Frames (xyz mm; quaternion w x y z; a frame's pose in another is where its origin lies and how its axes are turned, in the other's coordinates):
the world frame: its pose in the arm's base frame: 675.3 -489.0 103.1 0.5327 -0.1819 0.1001 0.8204
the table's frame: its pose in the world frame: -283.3 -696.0 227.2 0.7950 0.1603 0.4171 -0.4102
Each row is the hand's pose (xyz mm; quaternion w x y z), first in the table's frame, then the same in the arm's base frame.
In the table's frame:
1: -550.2 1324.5 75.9 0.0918 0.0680 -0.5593 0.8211
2: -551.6 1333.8 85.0 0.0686 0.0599 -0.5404 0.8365
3: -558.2 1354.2 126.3 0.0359 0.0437 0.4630 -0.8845
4: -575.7 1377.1 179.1 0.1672 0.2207 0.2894 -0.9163
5: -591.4 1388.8 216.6 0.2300 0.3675 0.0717 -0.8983
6: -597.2 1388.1 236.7 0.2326 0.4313 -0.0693 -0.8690
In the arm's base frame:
1: 9.6 100.7 382.8 0.0187 0.4959 0.0014 0.8682
2: 3.4 112.2 383.3 0.0143 -0.4992 -0.0113 -0.8663
3: -7.3 156.0 394.8 0.1824 -0.4588 -0.0175 -0.8695
4: -22.8 209.1 418.5 0.4320 -0.3366 -0.0537 -0.8350
5: -31.7 244.4 440.0 0.6158 -0.1738 -0.1358 -0.7564
6: -29.4 261.3 452.2 0.6866 -0.0685 -0.2055 -0.6941

